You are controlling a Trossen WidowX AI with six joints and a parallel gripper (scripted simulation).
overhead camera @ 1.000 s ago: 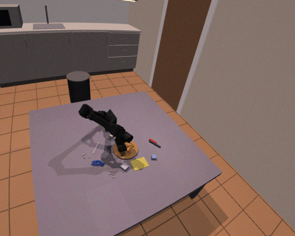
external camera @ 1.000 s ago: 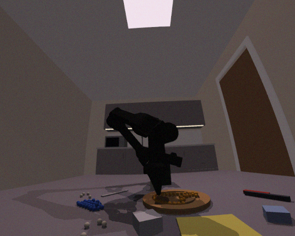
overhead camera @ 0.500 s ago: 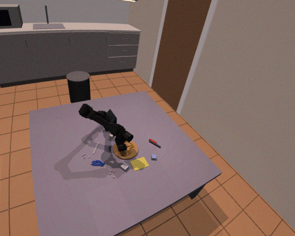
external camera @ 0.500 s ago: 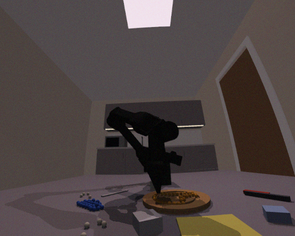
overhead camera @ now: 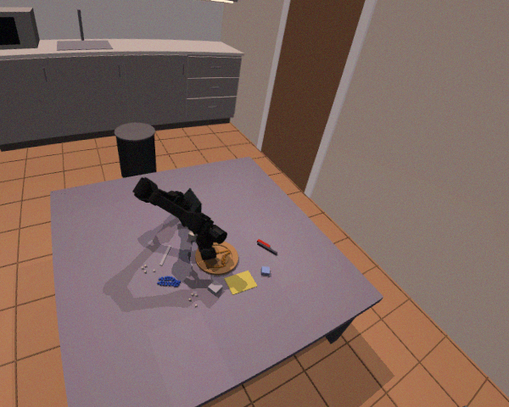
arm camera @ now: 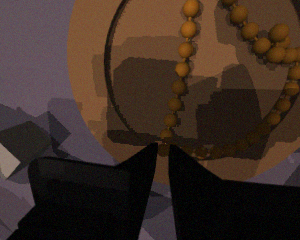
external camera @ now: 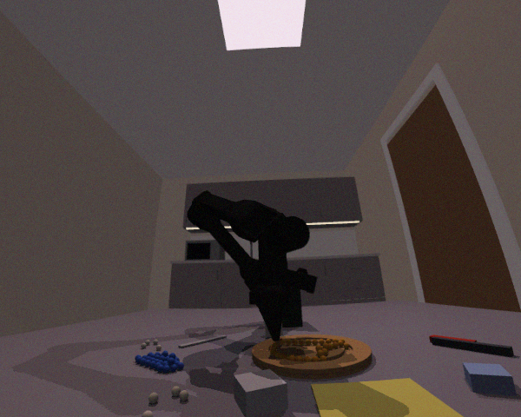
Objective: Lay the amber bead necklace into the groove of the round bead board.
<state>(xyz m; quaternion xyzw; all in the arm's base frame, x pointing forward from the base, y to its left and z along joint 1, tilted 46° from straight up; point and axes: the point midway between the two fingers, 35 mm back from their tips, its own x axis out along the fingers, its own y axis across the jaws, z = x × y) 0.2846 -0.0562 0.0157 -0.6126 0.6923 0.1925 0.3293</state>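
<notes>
Now: gripper tip 30 mm short of the round wooden bead board, 50 mm to the right of it and 10 mm above it. Round my gripper tip: grey block (180 mm ahead, 40 mm to the right, 10 mm below); then yellow pad (200 mm ahead, 80 mm to the left, 20 mm below); then thin rod (90 mm behind, 150 mm to the right, 20 mm below).
</notes>
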